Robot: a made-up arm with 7 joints.
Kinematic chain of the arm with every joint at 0, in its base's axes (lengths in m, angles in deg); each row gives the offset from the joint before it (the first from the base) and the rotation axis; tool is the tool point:
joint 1: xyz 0 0 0.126 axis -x
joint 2: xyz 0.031 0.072 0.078 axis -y
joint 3: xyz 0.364 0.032 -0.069 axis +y
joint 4: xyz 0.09 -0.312 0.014 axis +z
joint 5: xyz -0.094 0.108 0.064 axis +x
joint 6: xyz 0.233 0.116 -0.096 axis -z
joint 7: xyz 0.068 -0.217 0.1 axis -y
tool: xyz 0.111 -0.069 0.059
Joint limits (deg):
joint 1: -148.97..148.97
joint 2: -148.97..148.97
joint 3: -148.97..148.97
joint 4: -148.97..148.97
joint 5: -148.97..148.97
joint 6: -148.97..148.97
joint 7: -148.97..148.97
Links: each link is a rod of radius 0.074 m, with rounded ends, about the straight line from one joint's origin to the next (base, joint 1, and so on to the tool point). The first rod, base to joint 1, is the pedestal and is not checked.
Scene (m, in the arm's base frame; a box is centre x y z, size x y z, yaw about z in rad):
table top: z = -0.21
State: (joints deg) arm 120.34 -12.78 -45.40 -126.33 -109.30 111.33 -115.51
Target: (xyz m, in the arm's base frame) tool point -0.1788 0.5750 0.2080
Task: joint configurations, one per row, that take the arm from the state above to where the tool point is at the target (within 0.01 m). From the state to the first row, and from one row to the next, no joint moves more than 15 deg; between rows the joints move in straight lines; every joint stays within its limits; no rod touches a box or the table.
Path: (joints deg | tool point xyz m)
1: 122.53 -25.16 -31.22 -128.39 -102.13 114.75 -118.55 | 0.4823 -0.1279 0.2809
2: 124.72 -37.54 -17.05 -130.45 -94.96 118.17 -121.59 | 0.3883 -0.2466 0.3952
3: 126.91 -49.92 -2.87 -132.50 -87.78 121.60 -124.64 | 0.2253 -0.3146 0.4966
4: 129.09 -62.30 11.30 -134.56 -80.61 125.02 -127.68 | 0.0218 -0.3110 0.5609
5: 131.28 -74.68 25.48 -136.62 -73.44 128.44 -130.72 | -0.1816 -0.2318 0.5725
6: 133.47 -87.07 39.66 -138.68 -66.27 131.86 -133.76 | -0.3435 -0.0915 0.5297
7: 135.66 -99.45 53.83 -140.74 -59.09 135.28 -136.80 | -0.4333 0.0819 0.4468
8: 137.85 -111.83 68.01 -142.80 -51.92 138.70 -139.84 | -0.4412 0.2555 0.3493
9: 140.04 -124.21 82.18 -144.85 -44.75 142.13 -142.89 | -0.3803 0.4025 0.2656
10: 142.23 -136.59 96.36 -146.91 -37.58 145.55 -145.93 | -0.2806 0.5085 0.2165
11: 144.41 -148.97 110.53 -148.97 -30.40 148.97 -148.97 | -0.1788 0.5750 0.2080

